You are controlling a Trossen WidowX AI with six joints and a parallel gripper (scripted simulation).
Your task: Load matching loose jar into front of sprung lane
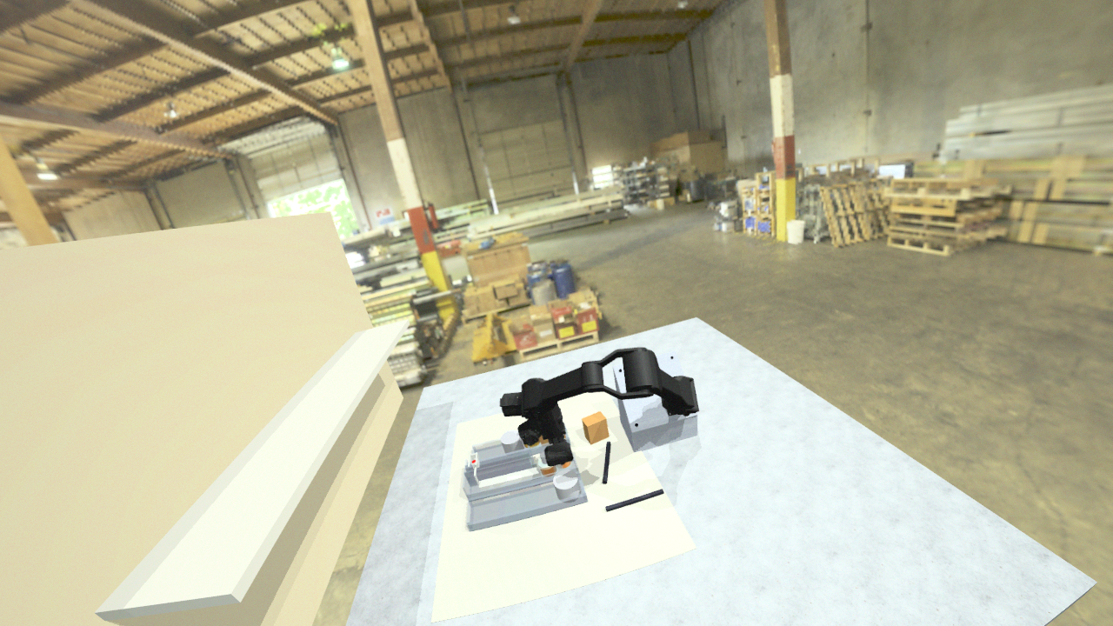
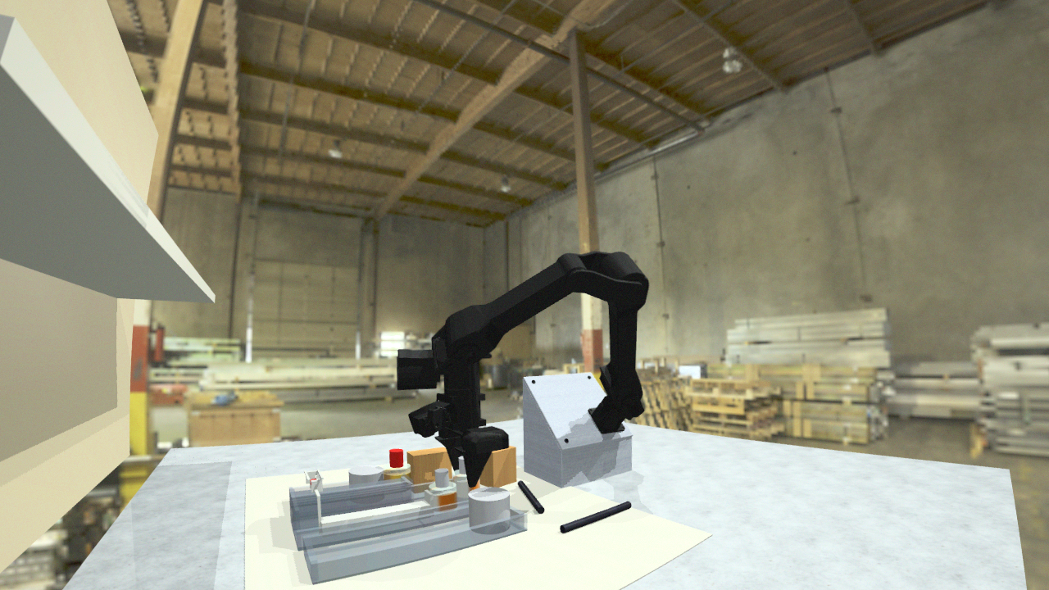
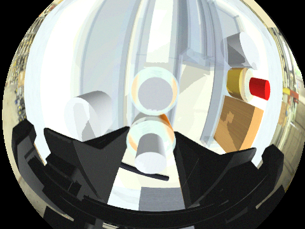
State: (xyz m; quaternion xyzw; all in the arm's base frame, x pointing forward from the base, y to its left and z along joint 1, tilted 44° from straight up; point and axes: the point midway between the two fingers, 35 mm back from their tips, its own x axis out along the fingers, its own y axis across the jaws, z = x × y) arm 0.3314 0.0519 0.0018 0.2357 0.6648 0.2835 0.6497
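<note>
The brown box is 2 cm ahead of my gripper tip, 12 cm to the right of it and 1 cm below it. The rest, counted from my gripper tip: white pusher plate (15 cm ahead, 2 cm to the right); then grey lane rack (14 cm ahead, 1 cm to the right, 3 cm below).
</note>
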